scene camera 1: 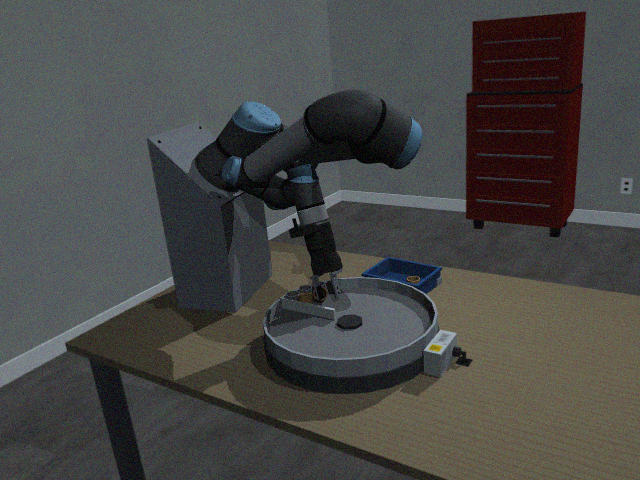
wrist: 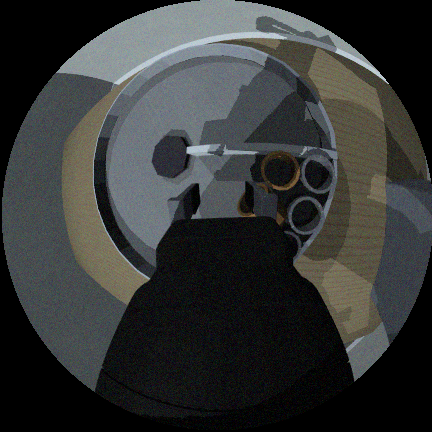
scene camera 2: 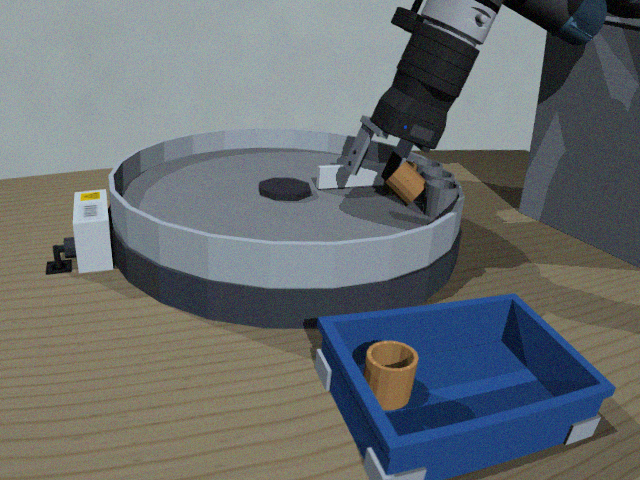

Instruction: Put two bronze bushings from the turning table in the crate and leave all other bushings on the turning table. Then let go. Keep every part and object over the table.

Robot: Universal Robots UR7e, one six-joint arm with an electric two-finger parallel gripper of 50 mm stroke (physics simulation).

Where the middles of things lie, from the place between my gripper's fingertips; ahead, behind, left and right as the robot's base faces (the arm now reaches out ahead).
Scene:
The blue crate [scene camera 2: 494,381] lies 1 cm ahead of my hand, 31 cm to the left of it and 6 cm below it.

